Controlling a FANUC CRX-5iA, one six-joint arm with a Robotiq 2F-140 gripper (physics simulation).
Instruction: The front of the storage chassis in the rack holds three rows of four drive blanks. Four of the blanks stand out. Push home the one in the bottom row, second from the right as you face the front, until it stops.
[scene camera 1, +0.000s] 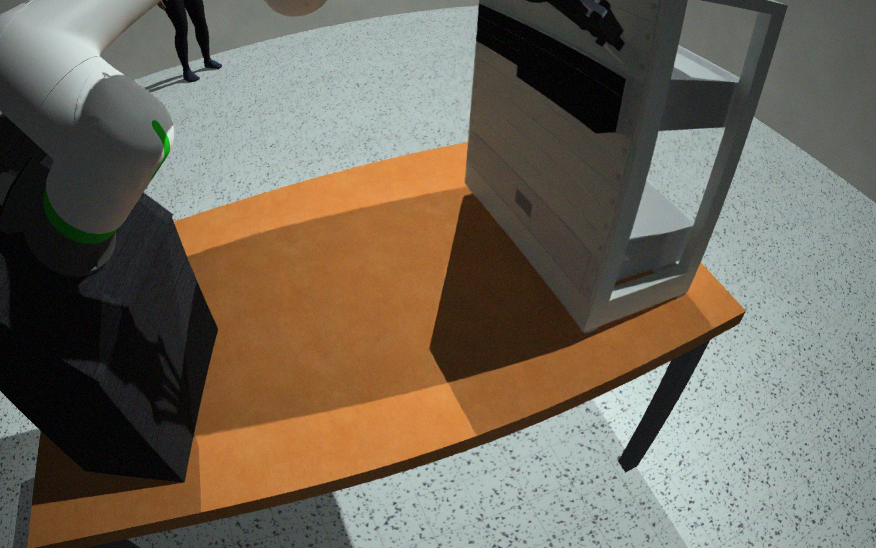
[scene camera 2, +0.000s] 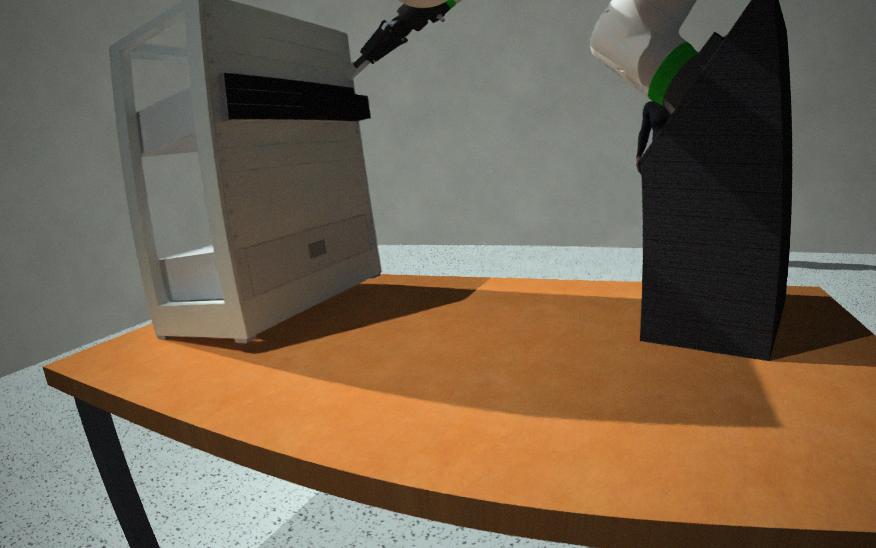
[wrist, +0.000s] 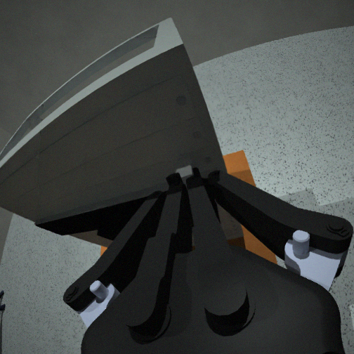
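Where they show: gripper, between the fingertips: (scene camera 1: 627, 55) (scene camera 2: 346, 76); arm's base, origin of its link: (scene camera 1: 70, 231) (scene camera 2: 708, 101).
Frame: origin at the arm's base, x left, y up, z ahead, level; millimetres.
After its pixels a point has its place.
Observation:
The black front of the storage chassis (scene camera 1: 562, 77) @(x 23, y 66, z 742 mm) (scene camera 2: 284, 98) @(x 208, y 59, z 757 mm) (wrist: 75, 220) crosses the upper part of the rack (scene camera 1: 636, 161) @(x -97, y -18, z 808 mm) (scene camera 2: 222, 226) @(x 403, y -165, z 741 mm) (wrist: 172, 37). It stands out from the pale panels and its lower edge has a step. It is too dark to tell the single drive blanks apart, or which ones stand out. My gripper (scene camera 1: 618, 45) @(x -52, y 130, z 799 mm) (scene camera 2: 355, 67) @(x -52, y 130, z 799 mm) (wrist: 186, 166) is shut and empty. It tilts down towards the rack front, with its tips above the black front. In the wrist view the fingers hide part of that front. Whether the tips touch a panel I cannot tell.
The rack stands on an orange table (scene camera 1: 310, 310) @(x 133, y -391, z 318 mm) (scene camera 2: 452, 400) @(x 412, y -391, z 323 mm) (wrist: 243, 162). The arm's dark pedestal (scene camera 1: 171, 284) @(x 57, y -186, z 98 mm) (scene camera 2: 710, 245) @(x 166, y -225, z 8 mm) stands at the other end. The rack's side is open, with grey boxes (scene camera 1: 697, 103) @(x -51, y 47, z 958 mm) (scene camera 2: 167, 122) @(x 390, y 40, z 909 mm) inside. A person's legs (scene camera 1: 180, 38) show behind the table.

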